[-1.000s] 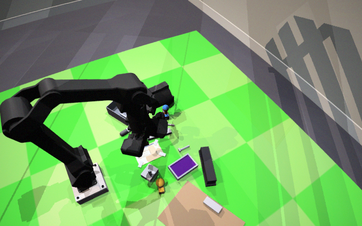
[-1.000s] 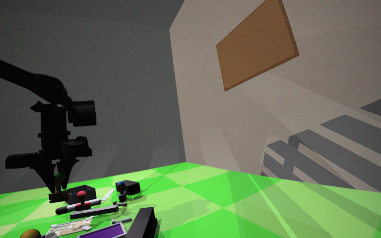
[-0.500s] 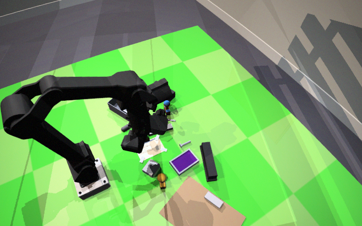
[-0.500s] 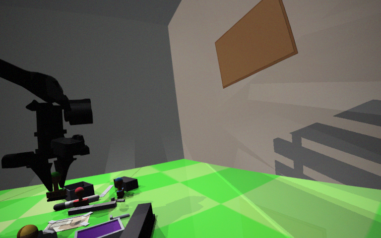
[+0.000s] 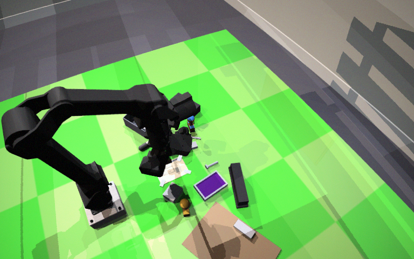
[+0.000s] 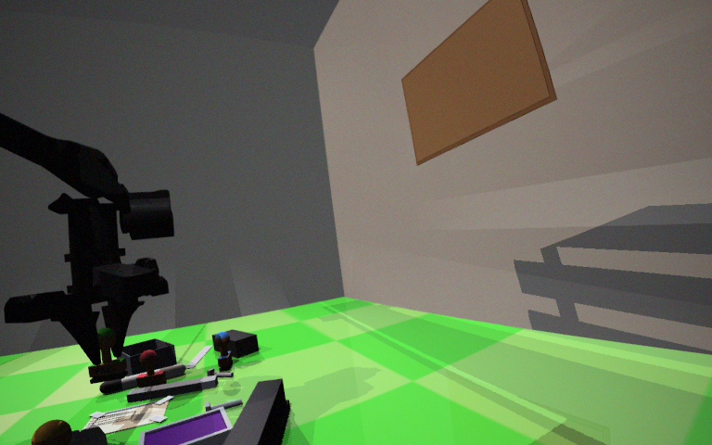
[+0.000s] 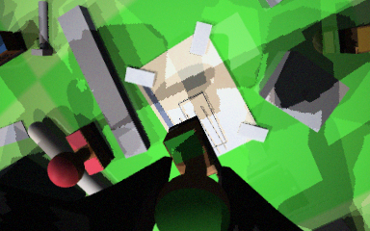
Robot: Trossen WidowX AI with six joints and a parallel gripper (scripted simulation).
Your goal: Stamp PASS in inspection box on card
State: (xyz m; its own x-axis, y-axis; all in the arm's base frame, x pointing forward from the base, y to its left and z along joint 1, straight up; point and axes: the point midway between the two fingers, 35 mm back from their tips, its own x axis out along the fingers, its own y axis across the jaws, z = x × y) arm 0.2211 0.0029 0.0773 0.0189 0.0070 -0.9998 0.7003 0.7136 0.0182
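Now: the taped card 1 cm ahead of my gripper tip, 1 cm to the right of it and 8 cm below it. The rest, counted from my gripper tip: green-knobbed PASS stamp right at my gripper tip; then grey block 2 cm behind, 8 cm to the right, 6 cm below; then grey bar 7 cm ahead, 5 cm to the left, 7 cm below.
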